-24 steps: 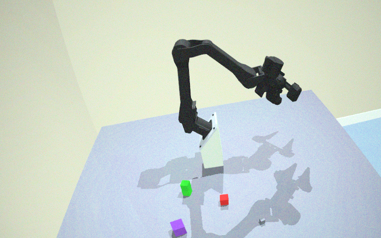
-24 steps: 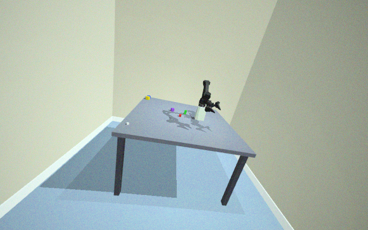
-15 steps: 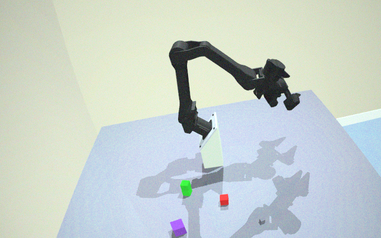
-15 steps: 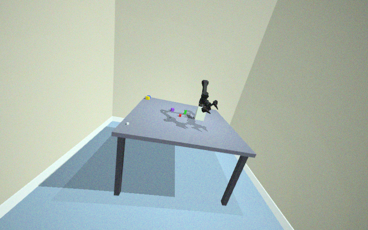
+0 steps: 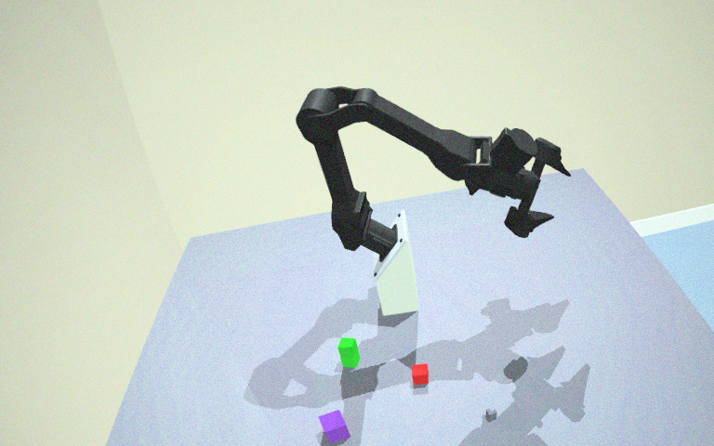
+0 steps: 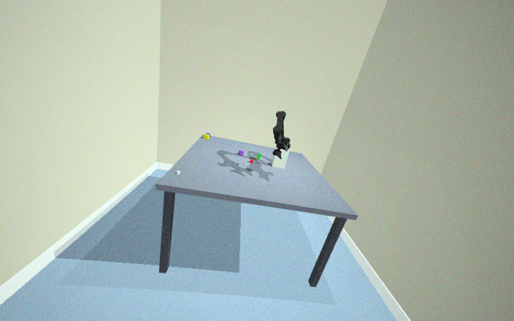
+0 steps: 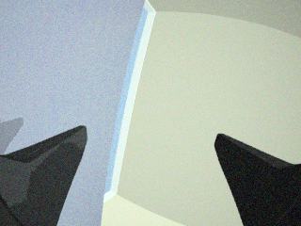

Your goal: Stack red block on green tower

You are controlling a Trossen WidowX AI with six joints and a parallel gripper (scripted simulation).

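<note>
Right now my gripper tip is 330 mm to the left of the red block, 220 mm above it and 200 mm short of it. Also, from my gripper tip: white ball 700 mm ahead, 220 mm below, 150 mm to the left; small dark piece 320 mm ahead, 220 mm below, 210 mm to the right; purple block 480 mm to the right, 310 mm ahead, 210 mm below.
</note>
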